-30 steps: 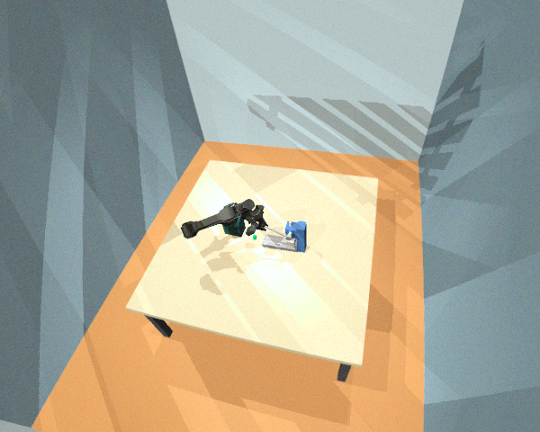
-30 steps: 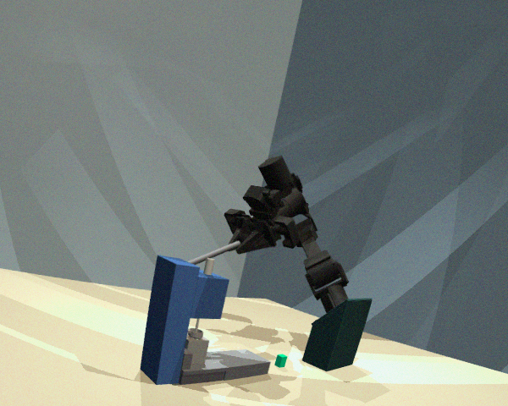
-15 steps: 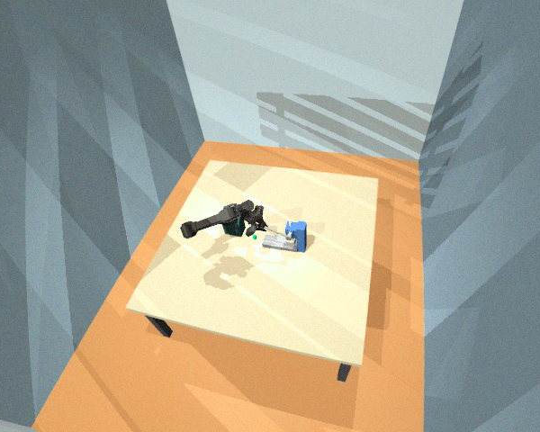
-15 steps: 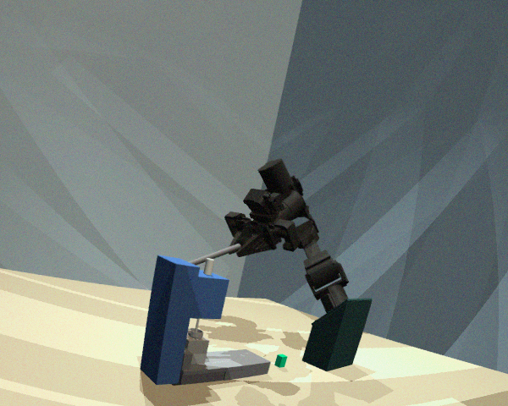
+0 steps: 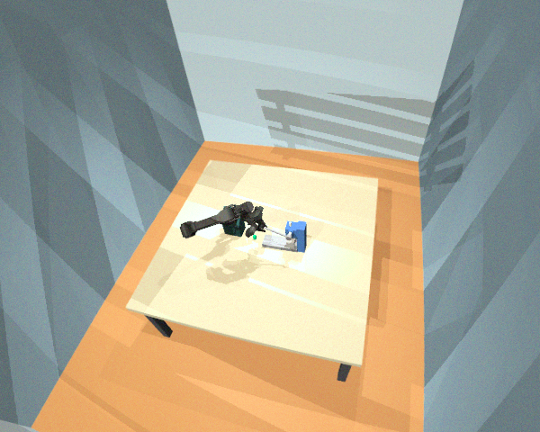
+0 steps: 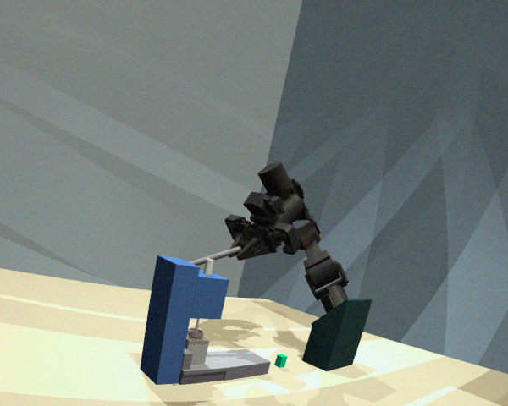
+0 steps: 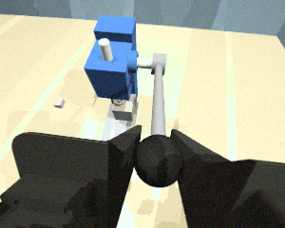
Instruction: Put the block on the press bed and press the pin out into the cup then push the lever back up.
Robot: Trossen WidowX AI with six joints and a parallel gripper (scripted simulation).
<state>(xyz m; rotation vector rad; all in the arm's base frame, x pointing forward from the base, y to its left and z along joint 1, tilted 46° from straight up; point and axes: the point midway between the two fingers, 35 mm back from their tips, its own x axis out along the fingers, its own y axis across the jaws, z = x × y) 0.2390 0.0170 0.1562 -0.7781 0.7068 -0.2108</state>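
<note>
Now: the grey lever 5 cm ahead of my gripper tip, 1 cm to the left of it and 1 cm below it. Also, from my gripper tip: thin punch rod: 11 cm ahead, 9 cm below, 8 cm to the left; small grey piece: 28 cm to the left, 22 cm below, 11 cm ahead; small green cube: 21 cm below, 13 cm behind, 8 cm to the left.
</note>
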